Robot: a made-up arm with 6 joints. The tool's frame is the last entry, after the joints. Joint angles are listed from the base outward.
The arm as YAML. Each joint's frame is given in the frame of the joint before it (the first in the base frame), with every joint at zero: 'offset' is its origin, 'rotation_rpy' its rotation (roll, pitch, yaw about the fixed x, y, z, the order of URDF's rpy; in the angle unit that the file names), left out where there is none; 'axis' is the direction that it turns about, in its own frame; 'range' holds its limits. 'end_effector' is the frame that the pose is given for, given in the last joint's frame.
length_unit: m
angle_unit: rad
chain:
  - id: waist
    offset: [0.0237, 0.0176, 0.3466]
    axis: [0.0, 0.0, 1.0]
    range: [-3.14, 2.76]
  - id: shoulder
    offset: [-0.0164, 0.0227, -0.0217]
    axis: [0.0, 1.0, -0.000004]
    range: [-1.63, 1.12]
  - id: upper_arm
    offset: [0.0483, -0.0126, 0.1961]
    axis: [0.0, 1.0, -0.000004]
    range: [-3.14, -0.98]
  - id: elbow
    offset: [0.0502, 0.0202, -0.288]
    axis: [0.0, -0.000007, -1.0]
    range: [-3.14, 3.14]
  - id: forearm
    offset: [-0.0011, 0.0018, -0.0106]
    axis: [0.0, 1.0, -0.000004]
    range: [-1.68, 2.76]
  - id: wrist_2
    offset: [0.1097, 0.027, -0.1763]
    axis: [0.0, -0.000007, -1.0]
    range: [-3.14, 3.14]
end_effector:
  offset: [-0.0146, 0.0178, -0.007]
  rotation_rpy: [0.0, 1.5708, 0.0]
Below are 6 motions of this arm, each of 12 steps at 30 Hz.
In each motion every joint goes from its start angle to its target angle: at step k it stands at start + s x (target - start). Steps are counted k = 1, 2, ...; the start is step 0. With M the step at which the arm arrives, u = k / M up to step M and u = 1 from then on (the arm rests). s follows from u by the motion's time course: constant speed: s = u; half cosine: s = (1 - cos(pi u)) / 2; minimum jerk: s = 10 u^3 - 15 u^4 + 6 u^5.
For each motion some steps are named. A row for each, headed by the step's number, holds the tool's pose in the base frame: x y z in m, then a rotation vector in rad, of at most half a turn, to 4 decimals.
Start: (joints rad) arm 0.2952 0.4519 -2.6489 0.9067 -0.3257 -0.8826
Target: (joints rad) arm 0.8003 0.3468 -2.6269 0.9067 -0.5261 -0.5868
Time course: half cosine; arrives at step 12
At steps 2, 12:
2: 0.3980 0.0787 0.8721 0.2620 -0.8087 0.0663
12: 0.2833 0.1715 0.8993 0.8304 -0.8339 0.4689

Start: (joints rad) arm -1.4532 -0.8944 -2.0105 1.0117 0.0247 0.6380
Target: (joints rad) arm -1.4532 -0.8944 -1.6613 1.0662 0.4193 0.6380
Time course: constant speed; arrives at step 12
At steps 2, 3, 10, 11, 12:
2: -0.0114 0.1463 0.9963 0.4316 -1.4660 -0.0983
3: -0.0041 0.1279 0.9975 0.4725 -1.4329 -0.1257
10: 0.0490 0.0019 0.9816 0.7602 -1.1884 -0.2919
11: 0.0568 -0.0152 0.9760 0.8014 -1.1518 -0.3119
12: 0.0646 -0.0319 0.9695 0.8426 -1.1147 -0.3309

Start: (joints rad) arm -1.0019 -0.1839 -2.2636 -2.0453 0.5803 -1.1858
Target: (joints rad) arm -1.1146 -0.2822 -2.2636 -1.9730 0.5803 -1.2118
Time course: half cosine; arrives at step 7
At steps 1, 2, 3, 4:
1: 0.1684 -0.2206 0.9401 1.6676 -1.7344 1.3726
2: 0.1605 -0.2158 0.9439 1.6477 -1.7395 1.3839
3: 0.1494 -0.2084 0.9492 1.6188 -1.7461 1.3999
4: 0.1375 -0.1997 0.9548 1.5868 -1.7523 1.4173

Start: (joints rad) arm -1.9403 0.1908 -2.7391 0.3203 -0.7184 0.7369
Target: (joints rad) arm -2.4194 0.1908 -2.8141 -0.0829 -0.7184 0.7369
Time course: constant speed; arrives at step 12
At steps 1, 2, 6, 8, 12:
1: 0.0231 -0.0405 0.9548 -0.8859 -1.6228 -0.7342
2: 0.0284 -0.0409 0.9548 -0.9479 -1.5810 -0.7719
6: 0.0476 -0.0490 0.9533 -1.1836 -1.3951 -0.9238
8: 0.0552 -0.0568 0.9517 -1.2938 -1.2913 -0.9999
12: 0.0644 -0.0781 0.9471 -1.4970 -1.0625 -1.1515

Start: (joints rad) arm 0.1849 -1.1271 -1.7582 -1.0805 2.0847 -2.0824
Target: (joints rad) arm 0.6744 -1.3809 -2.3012 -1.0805 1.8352 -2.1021
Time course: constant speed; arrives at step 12
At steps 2, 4, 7, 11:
2: -0.0187 -0.1515 0.7423 -1.7782 1.1444 0.0673
4: -0.0476 -0.1695 0.7538 -1.7910 0.9570 -0.0140
7: -0.0903 -0.2091 0.7598 -1.7655 0.6843 -0.1238
11: -0.1373 -0.2839 0.7440 -1.6548 0.3498 -0.2462

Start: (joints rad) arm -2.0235 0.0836 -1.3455 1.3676 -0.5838 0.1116
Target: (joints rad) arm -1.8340 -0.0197 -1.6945 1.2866 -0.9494 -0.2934
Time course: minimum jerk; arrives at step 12
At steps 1, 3, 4, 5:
1: -0.3040 -0.3431 0.5240 0.6280 -1.6608 -2.1787
3: -0.2957 -0.3407 0.5463 0.5519 -1.6418 -2.1763
4: -0.2863 -0.3367 0.5697 0.4708 -1.6248 -2.1731
5: -0.2736 -0.3296 0.5986 0.3686 -1.6080 -2.1683

